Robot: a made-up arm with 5 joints.
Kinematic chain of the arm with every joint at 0, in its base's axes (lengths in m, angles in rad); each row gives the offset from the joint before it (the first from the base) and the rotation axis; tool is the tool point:
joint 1: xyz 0 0 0.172 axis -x
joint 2: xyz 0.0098 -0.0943 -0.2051 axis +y
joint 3: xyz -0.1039 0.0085 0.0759 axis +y
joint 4: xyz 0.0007 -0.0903 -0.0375 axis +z
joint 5: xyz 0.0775 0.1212 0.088 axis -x
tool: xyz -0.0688 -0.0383 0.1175
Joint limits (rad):
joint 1: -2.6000..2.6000
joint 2: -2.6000..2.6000
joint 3: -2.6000..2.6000
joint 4: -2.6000..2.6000
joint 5: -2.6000..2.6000
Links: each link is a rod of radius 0.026 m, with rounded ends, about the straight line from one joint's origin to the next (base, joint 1, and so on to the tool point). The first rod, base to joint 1, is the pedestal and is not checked.
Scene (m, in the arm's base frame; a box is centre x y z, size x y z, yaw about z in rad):
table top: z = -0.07
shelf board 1: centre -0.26 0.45 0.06 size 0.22 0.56 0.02 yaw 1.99
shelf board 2: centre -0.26 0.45 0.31 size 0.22 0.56 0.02 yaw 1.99
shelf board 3: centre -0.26 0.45 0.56 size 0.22 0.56 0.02 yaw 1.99
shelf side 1: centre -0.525 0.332 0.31 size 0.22 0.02 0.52 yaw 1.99
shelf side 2: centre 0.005 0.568 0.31 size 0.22 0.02 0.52 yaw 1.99
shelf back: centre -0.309 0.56 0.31 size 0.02 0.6 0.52 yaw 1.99
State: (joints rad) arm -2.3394 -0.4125 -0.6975 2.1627 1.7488
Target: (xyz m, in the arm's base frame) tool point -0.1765 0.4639 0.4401
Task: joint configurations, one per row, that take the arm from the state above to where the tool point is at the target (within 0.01 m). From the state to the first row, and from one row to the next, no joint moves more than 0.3 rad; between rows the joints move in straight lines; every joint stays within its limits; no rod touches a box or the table.
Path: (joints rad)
1: -2.2190 -0.1917 -0.8125 1.8762 1.9525
2: -2.0986 0.0292 -0.9276 1.5896 2.1562
3: -1.9782 0.2500 -1.0426 1.3031 2.3599
4: -1.8578 0.4708 -1.1577 1.0165 2.5636
5: -2.0080 0.2298 -1.1756 1.0199 2.4856
6: -2.1581 -0.0113 -1.1936 1.0232 2.4076
7: -2.3082 -0.2524 -1.2115 1.0265 2.3296
8: -2.4584 -0.4935 -1.2295 1.0298 2.2517
9: -2.4938 -0.5927 -1.1044 1.2615 2.1141
10: -2.5292 -0.6920 -0.9794 1.4931 1.9766
11: -2.5646 -0.7912 -0.8544 1.7247 1.8391
12: -2.6000 -0.8904 -0.7293 1.9563 1.7015

